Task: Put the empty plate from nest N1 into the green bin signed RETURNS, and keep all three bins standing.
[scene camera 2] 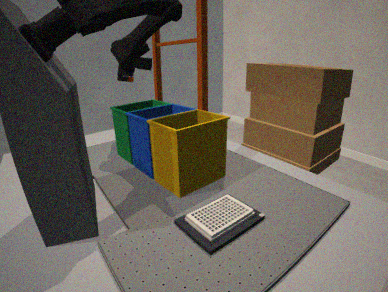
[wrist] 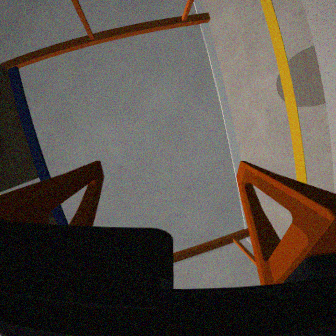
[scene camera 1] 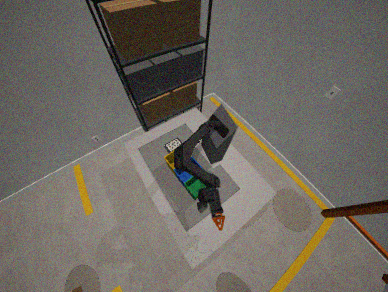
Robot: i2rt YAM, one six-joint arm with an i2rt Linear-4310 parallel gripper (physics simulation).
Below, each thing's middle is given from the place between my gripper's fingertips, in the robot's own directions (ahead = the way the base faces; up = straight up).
The green bin [scene camera 2: 121, 125] lies 28 cm to the right of my hand, 21 cm below it and 12 cm behind it. From my hand the other things lie so: blue bin [scene camera 2: 139, 129] 41 cm to the right, 21 cm below, 13 cm behind; white plate [scene camera 2: 215, 219] 73 cm to the right, 28 cm below, 22 cm behind; yellow bin [scene camera 2: 188, 149] 54 cm to the right, 21 cm below, 13 cm behind.
